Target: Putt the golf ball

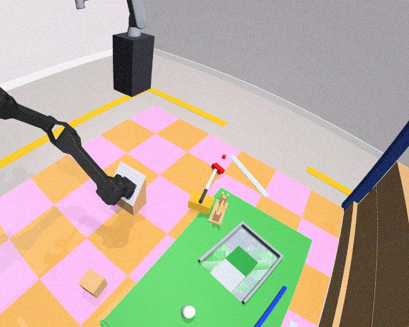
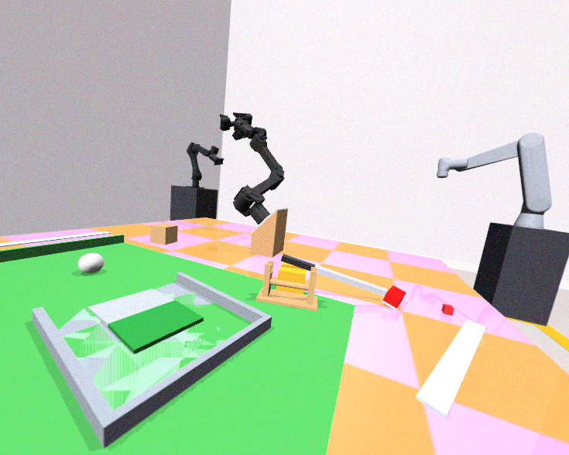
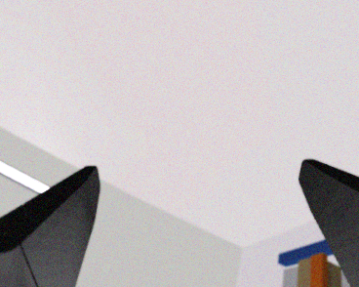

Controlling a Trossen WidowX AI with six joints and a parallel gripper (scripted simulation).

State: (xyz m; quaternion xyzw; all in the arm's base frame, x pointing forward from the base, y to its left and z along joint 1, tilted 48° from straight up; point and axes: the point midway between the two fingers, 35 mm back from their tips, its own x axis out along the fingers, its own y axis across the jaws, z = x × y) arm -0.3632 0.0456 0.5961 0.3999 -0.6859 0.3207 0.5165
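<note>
Now: gripper tip 54 cm short of the red putter, 74 cm to the right of it and 55 cm above it. From my gripper tip the other things lie so: yellow block: 56 cm ahead, 63 cm to the left, 56 cm below; wooden stand: 64 cm ahead, 64 cm to the left, 55 cm below; white golf ball: 76 cm ahead, 23 cm to the left, 56 cm below.
</note>
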